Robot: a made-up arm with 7 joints.
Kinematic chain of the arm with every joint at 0, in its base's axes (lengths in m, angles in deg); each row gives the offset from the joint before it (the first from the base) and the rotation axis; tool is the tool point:
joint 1: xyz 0 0 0.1 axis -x
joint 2: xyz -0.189 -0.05 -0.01 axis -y
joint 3: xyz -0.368 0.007 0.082 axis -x
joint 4: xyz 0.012 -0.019 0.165 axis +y
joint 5: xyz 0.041 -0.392 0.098 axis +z
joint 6: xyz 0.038 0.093 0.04 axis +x
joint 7: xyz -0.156 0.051 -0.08 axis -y
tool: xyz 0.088 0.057 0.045
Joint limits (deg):
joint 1: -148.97..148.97
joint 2: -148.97..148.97
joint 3: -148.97..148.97
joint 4: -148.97..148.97
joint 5: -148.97..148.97
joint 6: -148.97..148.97
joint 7: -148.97..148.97
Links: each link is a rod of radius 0.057 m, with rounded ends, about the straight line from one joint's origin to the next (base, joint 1, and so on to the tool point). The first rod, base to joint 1, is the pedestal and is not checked.
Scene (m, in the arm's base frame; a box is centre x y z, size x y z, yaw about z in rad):
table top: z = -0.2
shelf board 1: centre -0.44 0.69 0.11 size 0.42 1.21 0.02 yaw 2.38
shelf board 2: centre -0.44 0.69 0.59 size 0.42 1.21 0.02 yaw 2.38
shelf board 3: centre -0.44 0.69 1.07 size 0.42 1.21 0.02 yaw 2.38
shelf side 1: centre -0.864 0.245 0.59 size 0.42 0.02 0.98 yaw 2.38
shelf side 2: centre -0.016 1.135 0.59 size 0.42 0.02 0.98 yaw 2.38
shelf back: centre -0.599 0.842 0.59 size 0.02 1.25 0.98 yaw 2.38
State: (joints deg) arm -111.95 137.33 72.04 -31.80 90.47 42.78 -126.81
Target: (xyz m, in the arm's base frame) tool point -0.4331 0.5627 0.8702
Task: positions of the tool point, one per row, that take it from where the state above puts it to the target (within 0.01 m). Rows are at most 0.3 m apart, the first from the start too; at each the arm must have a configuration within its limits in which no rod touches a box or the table.
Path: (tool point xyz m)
1: -0.0594 0.8047 0.3313
2: 0.0262 0.7210 0.3300
3: 0.0854 0.6268 0.3264
4: -0.0025 0.6176 0.5202
5: -0.1109 0.5330 0.7125
6: -0.2325 0.3713 0.8702
7: -0.2887 0.4391 0.8905
8: -0.3568 0.5039 0.8915
9: -0.4331 0.5628 0.8702

